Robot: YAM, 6 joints.
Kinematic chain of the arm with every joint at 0, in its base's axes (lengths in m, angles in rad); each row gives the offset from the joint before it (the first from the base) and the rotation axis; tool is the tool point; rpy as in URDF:
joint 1: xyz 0 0 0.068 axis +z
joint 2: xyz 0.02 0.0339 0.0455 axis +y
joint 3: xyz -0.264 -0.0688 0 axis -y
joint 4: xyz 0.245 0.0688 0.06 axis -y
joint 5: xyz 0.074 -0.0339 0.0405 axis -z
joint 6: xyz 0.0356 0 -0.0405 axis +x
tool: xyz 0 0 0 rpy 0 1.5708 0
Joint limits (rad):
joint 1: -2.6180..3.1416
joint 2: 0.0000..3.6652
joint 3: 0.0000..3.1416
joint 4: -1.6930..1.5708
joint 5: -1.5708..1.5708
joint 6: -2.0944..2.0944
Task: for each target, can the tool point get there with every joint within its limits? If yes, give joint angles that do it. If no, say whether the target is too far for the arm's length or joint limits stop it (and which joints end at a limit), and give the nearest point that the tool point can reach.
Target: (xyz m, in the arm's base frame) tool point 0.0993 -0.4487 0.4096
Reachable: yes | joints -1.3563 1.8865 1.7146 0.4300 -0.0417 -0.0074
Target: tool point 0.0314 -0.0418 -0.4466
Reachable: no: joint limits stop it (at a limit: joint 2) | nearest point 0.0587 -0.0782 -0.3474 | short by 0.109 m
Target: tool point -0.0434 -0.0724 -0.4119
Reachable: no: joint limits stop it (at a limit: joint 2) | nearest point -0.0562 -0.0937 -0.3524 | short by 0.064 m
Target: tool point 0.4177 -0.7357 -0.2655
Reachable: no: too far | nearest point 0.2907 -0.5120 -0.1475 | short by 0.283 m
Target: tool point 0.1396 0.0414 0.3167
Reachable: yes | joints 0.2535 0.5471 0.5941 -0.0981 -0.1434 1.0817
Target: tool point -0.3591 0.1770 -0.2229
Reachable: yes | joints 2.5974 3.2793 1.9961 -0.4046 -1.3210 -1.6645
